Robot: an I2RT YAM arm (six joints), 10 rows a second.
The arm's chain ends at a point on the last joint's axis. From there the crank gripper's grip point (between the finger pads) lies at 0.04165 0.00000 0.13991 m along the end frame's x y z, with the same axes.
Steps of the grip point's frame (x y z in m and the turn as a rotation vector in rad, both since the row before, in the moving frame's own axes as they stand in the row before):
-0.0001, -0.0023, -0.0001, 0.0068, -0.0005, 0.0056
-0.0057, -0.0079, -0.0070, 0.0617, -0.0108, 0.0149
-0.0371, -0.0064, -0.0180, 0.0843, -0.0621, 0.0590
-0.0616, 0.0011, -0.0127, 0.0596, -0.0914, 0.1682
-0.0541, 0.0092, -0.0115, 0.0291, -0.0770, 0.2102
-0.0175, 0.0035, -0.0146, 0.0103, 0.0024, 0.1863
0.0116, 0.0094, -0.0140, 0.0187, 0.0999, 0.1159
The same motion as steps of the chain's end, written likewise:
0.0000, -0.0016, -0.0001, 0.0068, -0.0005, 0.0056
-0.0042, 0.0001, -0.0072, 0.0617, -0.0108, 0.0149
-0.0286, 0.0033, -0.0199, 0.0843, -0.0621, 0.0590
-0.0488, 0.0036, -0.0159, 0.0596, -0.0914, 0.1682
-0.0428, 0.0057, -0.0143, 0.0291, -0.0770, 0.2102
-0.0172, -0.0028, -0.0145, 0.0103, 0.0024, 0.1863
-0.0020, 0.0064, -0.0092, 0.0187, 0.0999, 0.1159

